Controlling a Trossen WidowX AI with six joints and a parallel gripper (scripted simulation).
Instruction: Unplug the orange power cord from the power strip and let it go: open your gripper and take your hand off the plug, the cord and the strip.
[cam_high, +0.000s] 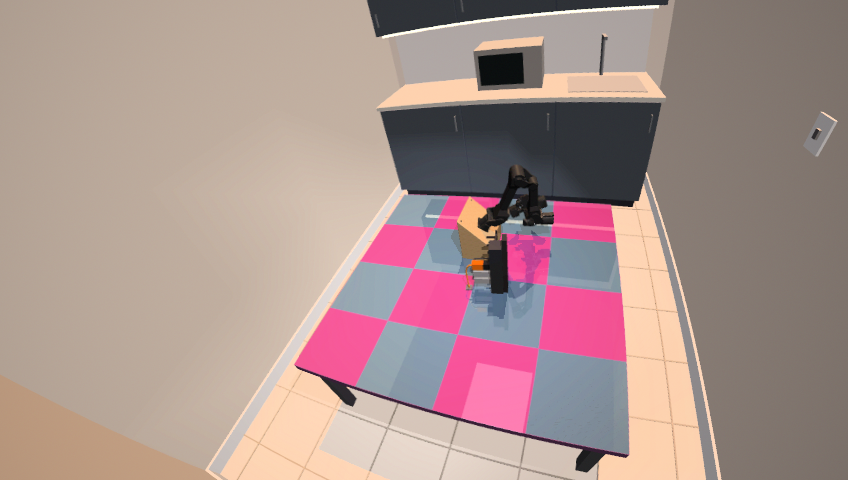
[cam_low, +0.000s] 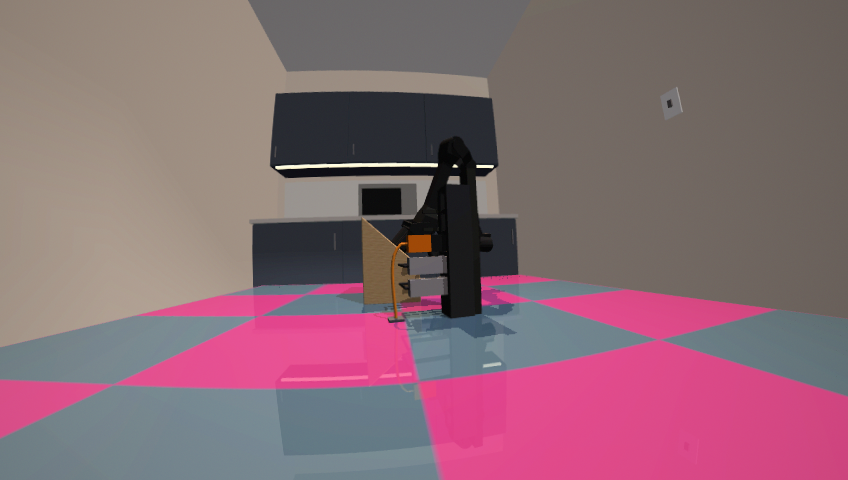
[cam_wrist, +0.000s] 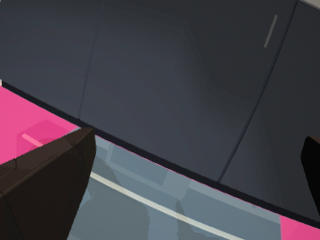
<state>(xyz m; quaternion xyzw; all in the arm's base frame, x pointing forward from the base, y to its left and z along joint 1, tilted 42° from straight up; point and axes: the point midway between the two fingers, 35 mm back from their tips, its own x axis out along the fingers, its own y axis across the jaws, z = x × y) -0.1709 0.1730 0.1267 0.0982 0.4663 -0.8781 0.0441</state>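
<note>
The orange plug lies 470 mm ahead of my gripper tip and 190 mm to the right of it.
</note>
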